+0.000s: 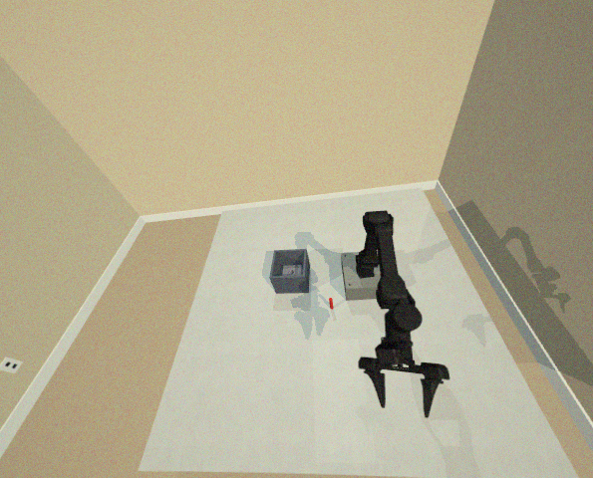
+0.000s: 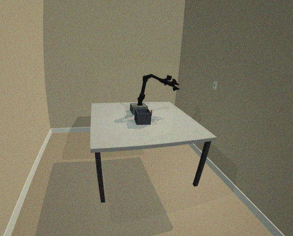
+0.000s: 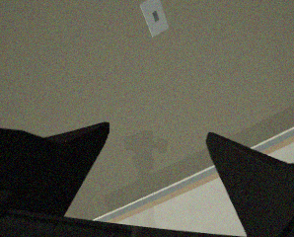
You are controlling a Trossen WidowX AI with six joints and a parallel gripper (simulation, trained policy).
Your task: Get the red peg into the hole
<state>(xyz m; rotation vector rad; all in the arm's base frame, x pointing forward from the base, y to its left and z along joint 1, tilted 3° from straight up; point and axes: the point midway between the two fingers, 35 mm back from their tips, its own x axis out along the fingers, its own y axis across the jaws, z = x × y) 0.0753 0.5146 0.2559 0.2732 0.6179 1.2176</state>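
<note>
Right now my gripper tip is 100 mm short of the red peg, 440 mm to the left of it and 320 mm above it. Round my gripper tip: light grey plate: 260 mm ahead, 630 mm to the right, 320 mm below.
</note>
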